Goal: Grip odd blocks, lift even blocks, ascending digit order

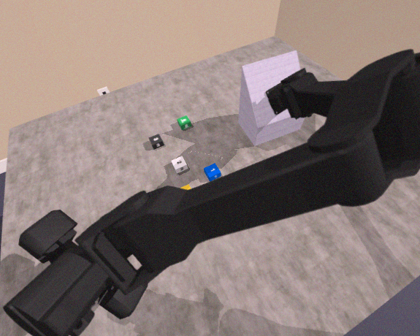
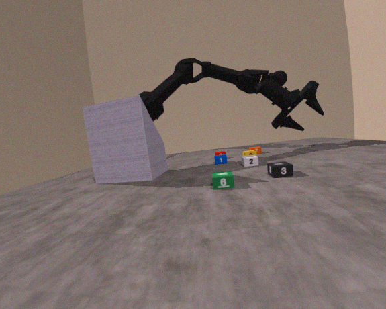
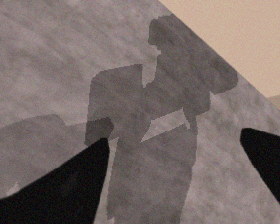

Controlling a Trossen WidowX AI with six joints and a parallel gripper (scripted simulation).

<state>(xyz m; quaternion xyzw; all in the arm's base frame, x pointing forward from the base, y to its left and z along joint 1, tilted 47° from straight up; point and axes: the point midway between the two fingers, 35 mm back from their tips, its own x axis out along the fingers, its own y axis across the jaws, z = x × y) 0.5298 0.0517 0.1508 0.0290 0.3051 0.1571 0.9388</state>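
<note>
Right now my gripper tip is 240 mm past the yellow 0 block, 80 mm to the left of it and 70 mm above it. Round my gripper tip: red 9 block 320 mm behind, 70 mm below, 10 mm to the right; white 2 block 270 mm behind, 160 mm to the right, 70 mm below; orange 7 block 200 mm behind, 70 mm below.
</note>
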